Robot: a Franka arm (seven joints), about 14 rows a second.
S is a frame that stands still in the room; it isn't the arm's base.
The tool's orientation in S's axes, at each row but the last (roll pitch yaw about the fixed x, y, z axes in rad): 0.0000 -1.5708 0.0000; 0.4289 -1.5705 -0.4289; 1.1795 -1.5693 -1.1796; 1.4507 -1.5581 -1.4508; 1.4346 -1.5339 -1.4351; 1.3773 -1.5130 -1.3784; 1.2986 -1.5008 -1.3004; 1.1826 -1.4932 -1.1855; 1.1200 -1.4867 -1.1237
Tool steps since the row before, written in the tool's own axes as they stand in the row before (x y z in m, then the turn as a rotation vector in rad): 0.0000 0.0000 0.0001 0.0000 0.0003 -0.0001; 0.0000 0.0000 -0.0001 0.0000 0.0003 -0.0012; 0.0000 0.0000 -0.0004 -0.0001 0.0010 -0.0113; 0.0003 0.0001 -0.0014 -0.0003 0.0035 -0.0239; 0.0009 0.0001 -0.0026 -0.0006 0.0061 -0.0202; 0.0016 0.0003 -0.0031 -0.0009 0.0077 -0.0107; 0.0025 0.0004 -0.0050 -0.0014 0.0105 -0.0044; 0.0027 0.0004 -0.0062 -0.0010 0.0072 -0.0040; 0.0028 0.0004 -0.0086 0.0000 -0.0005 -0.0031
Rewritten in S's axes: -0.0001 0.0000 0.0000 0.0001 0.0003 0.0000; 0.0001 0.0000 0.0000 0.0012 0.0003 0.0000; 0.0004 0.0000 0.0000 0.0113 0.0010 -0.0001; 0.0014 0.0001 0.0003 0.0239 0.0035 -0.0003; 0.0026 0.0001 0.0009 0.0202 0.0061 -0.0005; 0.0031 0.0002 0.0016 0.0107 0.0077 -0.0006; 0.0050 0.0002 0.0024 0.0044 0.0106 -0.0008; 0.0063 0.0002 0.0025 0.0040 0.0072 -0.0006; 0.0087 0.0002 0.0025 0.0031 -0.0005 -0.0002
